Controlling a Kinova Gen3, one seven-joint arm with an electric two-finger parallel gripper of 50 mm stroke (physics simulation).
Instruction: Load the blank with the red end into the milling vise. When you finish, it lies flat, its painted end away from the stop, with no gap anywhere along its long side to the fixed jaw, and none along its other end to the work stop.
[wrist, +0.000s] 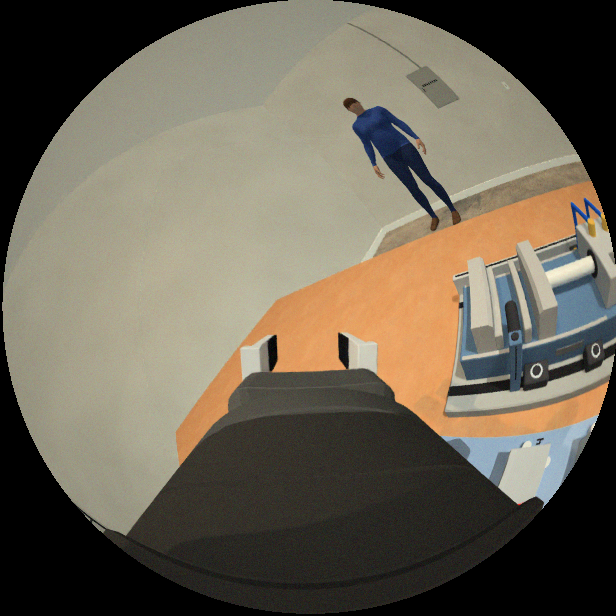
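Observation:
My gripper (308, 351) is open and empty, its two pale fingers held over the orange table top near its left corner. The milling vise (531, 330) stands at the right on a grey base plate, blue-bodied with two pale grey jaws and a white screw behind the rear jaw. A dark upright post (512, 321) stands at the near end of the jaw gap. The gap between the jaws looks empty. At the lower right a pale grey block (524, 471) lies on a light blue surface, with a sliver of red (520, 503) at its lower edge beside my wrist body; most of it is hidden.
A person in blue (402, 160) stands on the floor beyond the table's far edge. A grey panel (432, 86) lies farther back. A blue zigzag shape (586, 213) shows behind the vise. The table edge runs diagonally at the left.

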